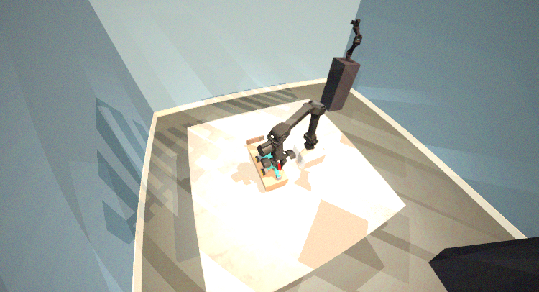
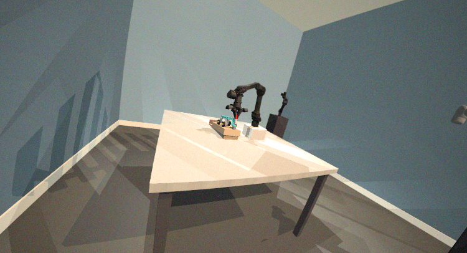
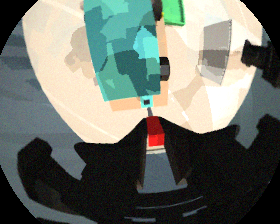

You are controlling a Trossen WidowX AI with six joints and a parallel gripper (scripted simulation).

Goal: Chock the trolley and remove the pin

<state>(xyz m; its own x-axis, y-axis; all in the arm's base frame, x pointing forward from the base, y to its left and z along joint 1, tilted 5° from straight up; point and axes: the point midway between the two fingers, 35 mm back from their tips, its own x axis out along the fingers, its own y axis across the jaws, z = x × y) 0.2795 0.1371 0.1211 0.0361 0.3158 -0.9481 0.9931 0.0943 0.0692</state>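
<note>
Right now my gripper tip is 240 mm to the left of the green tray, 180 mm above it and 70 mm past it. Also, from my gripper tip: cyan trolley: 110 mm to the right, 60 mm below, 30 mm ahead; yellow chock: 210 mm to the right, 90 mm below, 20 mm behind; red-headed stop pin: right at my gripper tip.
</note>
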